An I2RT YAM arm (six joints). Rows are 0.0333 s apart.
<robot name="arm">
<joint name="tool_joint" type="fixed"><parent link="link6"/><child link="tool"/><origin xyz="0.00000 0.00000 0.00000" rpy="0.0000 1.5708 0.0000"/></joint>
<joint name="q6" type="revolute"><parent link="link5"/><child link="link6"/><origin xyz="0.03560 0.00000 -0.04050" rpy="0.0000 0.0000 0.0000"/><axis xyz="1 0 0"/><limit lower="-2.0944" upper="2.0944"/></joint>
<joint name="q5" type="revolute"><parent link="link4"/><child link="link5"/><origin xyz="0.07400 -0.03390 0.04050" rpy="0.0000 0.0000 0.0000"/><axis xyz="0 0 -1"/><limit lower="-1.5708" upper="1.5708"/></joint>
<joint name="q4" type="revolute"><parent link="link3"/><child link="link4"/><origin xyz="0.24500 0.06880 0.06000" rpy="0.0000 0.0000 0.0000"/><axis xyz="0 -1 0"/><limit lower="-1.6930" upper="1.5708"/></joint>
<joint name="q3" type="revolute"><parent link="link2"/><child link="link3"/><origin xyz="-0.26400 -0.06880 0.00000" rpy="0.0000 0.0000 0.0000"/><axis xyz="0 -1 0"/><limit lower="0.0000" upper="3.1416"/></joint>
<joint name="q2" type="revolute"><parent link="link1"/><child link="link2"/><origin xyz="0.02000 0.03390 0.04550" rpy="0.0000 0.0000 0.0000"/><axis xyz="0 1 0"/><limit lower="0.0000" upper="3.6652"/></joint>
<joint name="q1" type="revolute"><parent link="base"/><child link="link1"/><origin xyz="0.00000 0.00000 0.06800" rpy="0.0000 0.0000 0.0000"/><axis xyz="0 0 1"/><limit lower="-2.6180" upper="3.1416"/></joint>
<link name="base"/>
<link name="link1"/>
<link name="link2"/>
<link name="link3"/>
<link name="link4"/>
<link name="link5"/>
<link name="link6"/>
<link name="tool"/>
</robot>
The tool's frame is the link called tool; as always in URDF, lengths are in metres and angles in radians.
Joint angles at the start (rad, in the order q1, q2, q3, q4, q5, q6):
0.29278, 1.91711, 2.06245, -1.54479, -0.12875, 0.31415
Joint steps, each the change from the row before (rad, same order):
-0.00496, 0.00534, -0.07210, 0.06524, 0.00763, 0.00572
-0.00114, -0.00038, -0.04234, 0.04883, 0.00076, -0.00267
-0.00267, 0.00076, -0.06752, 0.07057, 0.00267, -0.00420
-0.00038, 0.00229, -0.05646, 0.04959, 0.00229, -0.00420
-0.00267, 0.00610, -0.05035, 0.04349, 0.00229, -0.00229
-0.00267, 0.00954, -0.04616, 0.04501, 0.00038, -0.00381
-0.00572, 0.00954, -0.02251, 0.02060, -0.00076, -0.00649
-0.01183, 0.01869, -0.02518, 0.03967, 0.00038, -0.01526
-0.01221, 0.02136, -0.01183, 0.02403, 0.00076, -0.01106
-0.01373, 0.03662, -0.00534, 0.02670, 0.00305, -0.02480
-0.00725, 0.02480, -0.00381, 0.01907, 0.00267, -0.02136
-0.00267, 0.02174, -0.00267, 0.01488, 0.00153, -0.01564
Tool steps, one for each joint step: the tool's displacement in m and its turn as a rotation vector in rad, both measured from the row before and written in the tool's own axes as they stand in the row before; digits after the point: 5 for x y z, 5 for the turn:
-0.00459, -0.00339, 0.01952, 0.01161, 0.00829, 0.01209
-0.00245, -0.00099, 0.01032, -0.00128, -0.00690, -0.00238
-0.00248, -0.00252, 0.01704, 0.00216, -0.00342, -0.00186
-0.00016, -0.00205, 0.01499, 0.00501, 0.00790, -0.00276
-0.00019, -0.00290, 0.01479, 0.00638, 0.01117, 0.00181
-0.00059, -0.00269, 0.01500, 0.00382, 0.00962, 0.00002
-0.00091, -0.00306, 0.00894, 0.00315, 0.01026, 0.00044
-0.00387, -0.00517, 0.01276, 0.00255, 0.00221, -0.00312
-0.00392, -0.00513, 0.01046, 0.00419, 0.00686, 0.00202
-0.00612, -0.00583, 0.01466, 0.00779, 0.01207, -0.00954
-0.00375, -0.00332, 0.01014, 0.00526, 0.00770, -0.01315
-0.00265, -0.00154, 0.00893, 0.00368, 0.00861, -0.01199

